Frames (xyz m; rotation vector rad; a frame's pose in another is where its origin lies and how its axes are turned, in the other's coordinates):
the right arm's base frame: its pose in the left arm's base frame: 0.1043 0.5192 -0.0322 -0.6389 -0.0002 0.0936
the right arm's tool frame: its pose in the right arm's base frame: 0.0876 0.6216 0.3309 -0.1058 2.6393 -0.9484
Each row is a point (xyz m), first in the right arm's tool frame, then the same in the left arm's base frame.
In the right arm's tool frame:
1: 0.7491 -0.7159 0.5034
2: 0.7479 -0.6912 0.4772
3: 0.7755 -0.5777 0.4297
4: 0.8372 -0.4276 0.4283
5: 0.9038 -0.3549 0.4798
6: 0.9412 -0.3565 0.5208
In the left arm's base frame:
1: -0.3470 0.3017 0.3686
2: -0.3567 0.3314 0.3508
3: -0.4020 0.3906 0.2491
4: -0.4601 0.4046 0.0982
5: -0.5005 0.3507 0.0097
6: -0.5180 0.2993 -0.0017

